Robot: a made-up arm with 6 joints. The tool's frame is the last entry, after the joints. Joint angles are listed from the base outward.
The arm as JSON. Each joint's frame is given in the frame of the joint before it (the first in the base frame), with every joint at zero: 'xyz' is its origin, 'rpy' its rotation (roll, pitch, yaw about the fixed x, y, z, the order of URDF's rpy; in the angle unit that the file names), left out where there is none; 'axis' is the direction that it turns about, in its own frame. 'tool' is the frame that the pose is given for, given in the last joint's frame.
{
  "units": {
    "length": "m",
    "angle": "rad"
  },
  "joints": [
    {
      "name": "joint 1",
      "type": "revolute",
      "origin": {
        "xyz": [
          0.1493,
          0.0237,
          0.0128
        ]
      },
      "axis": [
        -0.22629,
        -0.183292,
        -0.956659
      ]
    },
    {
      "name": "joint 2",
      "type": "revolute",
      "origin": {
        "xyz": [
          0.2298,
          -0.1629,
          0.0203
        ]
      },
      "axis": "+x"
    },
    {
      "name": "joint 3",
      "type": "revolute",
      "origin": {
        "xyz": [
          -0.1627,
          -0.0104,
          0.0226
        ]
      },
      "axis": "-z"
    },
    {
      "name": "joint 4",
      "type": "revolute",
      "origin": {
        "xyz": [
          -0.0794,
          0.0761,
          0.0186
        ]
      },
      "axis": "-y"
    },
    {
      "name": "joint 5",
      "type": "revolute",
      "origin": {
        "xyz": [
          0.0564,
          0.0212,
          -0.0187
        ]
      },
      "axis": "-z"
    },
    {
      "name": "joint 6",
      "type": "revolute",
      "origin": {
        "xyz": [
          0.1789,
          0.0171,
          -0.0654
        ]
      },
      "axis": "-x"
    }
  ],
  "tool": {
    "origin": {
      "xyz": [
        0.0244,
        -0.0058,
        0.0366
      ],
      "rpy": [
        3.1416,
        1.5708,
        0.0
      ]
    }
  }
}
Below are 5 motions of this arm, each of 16 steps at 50 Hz.
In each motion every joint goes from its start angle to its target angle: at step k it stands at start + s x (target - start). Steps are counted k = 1, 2, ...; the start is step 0. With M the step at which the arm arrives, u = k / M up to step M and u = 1 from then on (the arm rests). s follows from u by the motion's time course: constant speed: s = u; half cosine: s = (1 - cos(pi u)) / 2; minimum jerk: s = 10 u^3 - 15 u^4 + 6 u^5.
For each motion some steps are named. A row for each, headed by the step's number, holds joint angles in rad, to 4 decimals.
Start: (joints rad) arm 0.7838 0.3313 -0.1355 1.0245 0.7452 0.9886
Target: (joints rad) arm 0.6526 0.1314 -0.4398 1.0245 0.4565 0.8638
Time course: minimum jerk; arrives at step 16
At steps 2, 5, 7, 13, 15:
2: 0.7817 0.3281 -0.1404 1.0245 0.7406 0.9866
5: 0.7602 0.2953 -0.1903 1.0245 0.6932 0.9661
7: 0.7334 0.2545 -0.2524 1.0245 0.6343 0.9407
13: 0.6590 0.1411 -0.4250 1.0245 0.4706 0.8699
15: 0.6529 0.1318 -0.4391 1.0245 0.4571 0.8641

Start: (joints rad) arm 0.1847 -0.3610 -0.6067 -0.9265 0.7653 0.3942
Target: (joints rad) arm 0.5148 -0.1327 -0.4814 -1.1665 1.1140 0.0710
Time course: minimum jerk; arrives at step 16
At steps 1, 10, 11, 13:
1: 0.1854 -0.3605 -0.6064 -0.9270 0.7661 0.3935
10: 0.4240 -0.1955 -0.5159 -1.1005 1.0180 0.1599
11: 0.4554 -0.1738 -0.5040 -1.1233 1.0512 0.1292
13: 0.4987 -0.1438 -0.4875 -1.1548 1.0970 0.0868

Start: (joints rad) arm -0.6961 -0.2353 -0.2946 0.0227 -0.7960 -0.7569
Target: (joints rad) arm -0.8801 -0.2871 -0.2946 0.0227 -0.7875 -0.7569
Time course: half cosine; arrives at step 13
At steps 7, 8, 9, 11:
7: -0.7992 -0.2643 -0.2946 0.0227 -0.7912 -0.7569
8: -0.8207 -0.2704 -0.2946 0.0227 -0.7902 -0.7569
9: -0.8404 -0.2759 -0.2946 0.0227 -0.7893 -0.7569
11: -0.8696 -0.2841 -0.2946 0.0227 -0.7880 -0.7569

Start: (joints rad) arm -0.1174 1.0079 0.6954 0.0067 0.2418 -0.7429
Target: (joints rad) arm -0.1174 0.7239 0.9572 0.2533 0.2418 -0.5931
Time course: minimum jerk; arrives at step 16
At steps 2, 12, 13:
2: -0.1174 1.0033 0.6996 0.0107 0.2418 -0.7405
12: -0.1174 0.7533 0.9301 0.2278 0.2418 -0.6086
13: -0.1174 0.7378 0.9444 0.2413 0.2418 -0.6004

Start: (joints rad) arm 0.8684 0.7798 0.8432 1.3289 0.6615 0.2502
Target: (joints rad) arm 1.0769 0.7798 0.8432 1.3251 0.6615 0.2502
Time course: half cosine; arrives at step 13
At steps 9, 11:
9: 1.0319 0.7798 0.8432 1.3259 0.6615 0.2502
11: 1.0650 0.7798 0.8432 1.3253 0.6615 0.2502

